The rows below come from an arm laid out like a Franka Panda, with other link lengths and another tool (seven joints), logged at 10 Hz.
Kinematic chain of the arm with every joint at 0, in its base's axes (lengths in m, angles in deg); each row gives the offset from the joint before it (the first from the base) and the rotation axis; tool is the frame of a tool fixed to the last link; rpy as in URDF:
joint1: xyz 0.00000 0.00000 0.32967 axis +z
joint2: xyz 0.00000 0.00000 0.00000 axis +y
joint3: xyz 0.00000 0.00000 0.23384 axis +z
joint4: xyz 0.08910 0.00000 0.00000 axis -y
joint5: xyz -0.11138 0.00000 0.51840 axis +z
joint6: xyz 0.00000 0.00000 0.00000 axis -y
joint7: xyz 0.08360 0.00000 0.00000 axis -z
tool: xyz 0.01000 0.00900 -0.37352 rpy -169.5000 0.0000 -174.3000
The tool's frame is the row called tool.
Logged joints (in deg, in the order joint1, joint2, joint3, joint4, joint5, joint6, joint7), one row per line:
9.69 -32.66 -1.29 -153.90 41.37 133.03 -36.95
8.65 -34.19 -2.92 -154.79 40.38 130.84 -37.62
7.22 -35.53 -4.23 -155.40 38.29 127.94 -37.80
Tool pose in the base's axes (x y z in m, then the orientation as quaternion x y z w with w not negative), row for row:
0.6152 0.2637 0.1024 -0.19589 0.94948 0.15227 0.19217
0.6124 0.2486 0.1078 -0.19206 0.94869 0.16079 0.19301
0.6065 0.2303 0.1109 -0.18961 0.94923 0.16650 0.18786
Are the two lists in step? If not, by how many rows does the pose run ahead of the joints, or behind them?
The pose runs 1 row behind the joints: the pose in row i belongs to the joints in row i - 1.
